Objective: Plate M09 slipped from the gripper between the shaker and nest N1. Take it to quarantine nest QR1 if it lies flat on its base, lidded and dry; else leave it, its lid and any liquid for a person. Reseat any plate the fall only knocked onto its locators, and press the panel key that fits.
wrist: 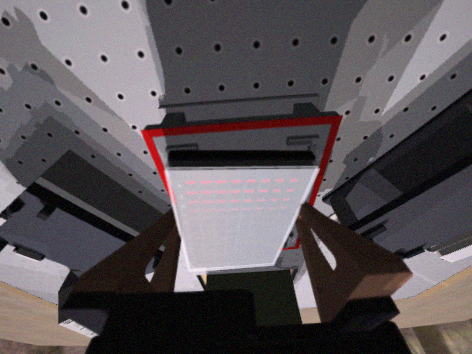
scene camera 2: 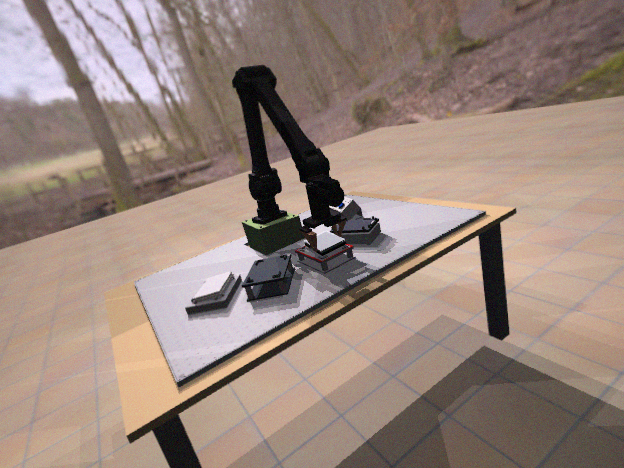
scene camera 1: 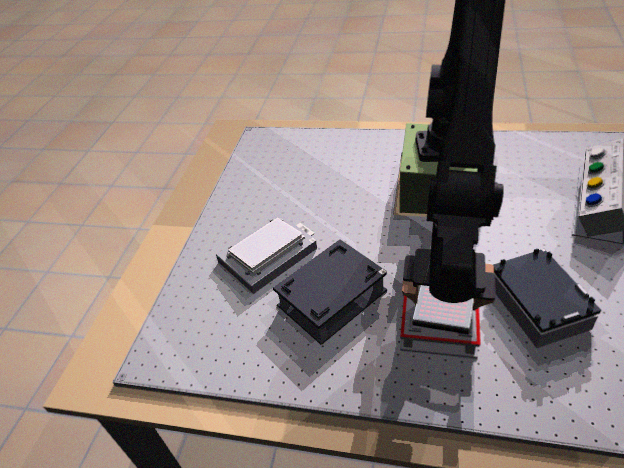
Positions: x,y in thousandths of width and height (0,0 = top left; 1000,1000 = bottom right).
my gripper: wrist 503,581; scene camera 2 525,525; scene camera 1 712,651
